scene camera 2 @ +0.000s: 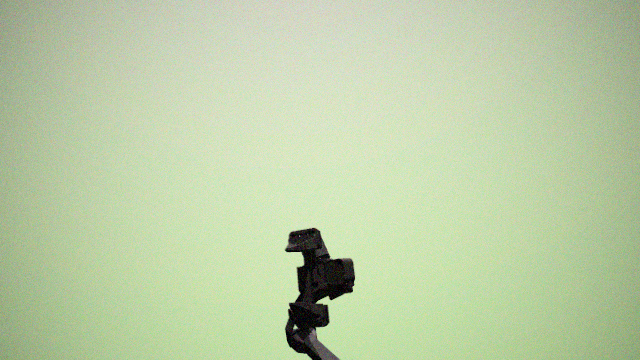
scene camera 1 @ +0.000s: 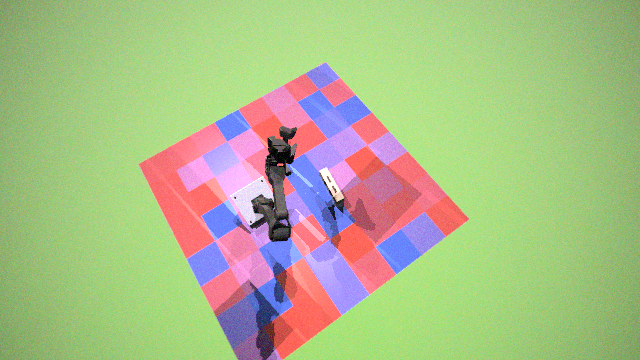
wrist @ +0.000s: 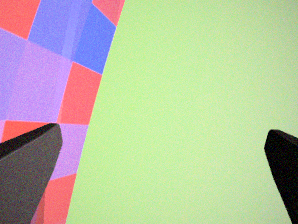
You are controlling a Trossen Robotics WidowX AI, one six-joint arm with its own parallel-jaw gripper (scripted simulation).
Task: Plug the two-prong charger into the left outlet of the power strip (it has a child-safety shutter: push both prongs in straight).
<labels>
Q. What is my gripper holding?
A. Nothing.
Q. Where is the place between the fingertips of my gripper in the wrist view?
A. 164, 137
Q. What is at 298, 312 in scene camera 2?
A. My gripper.
</labels>
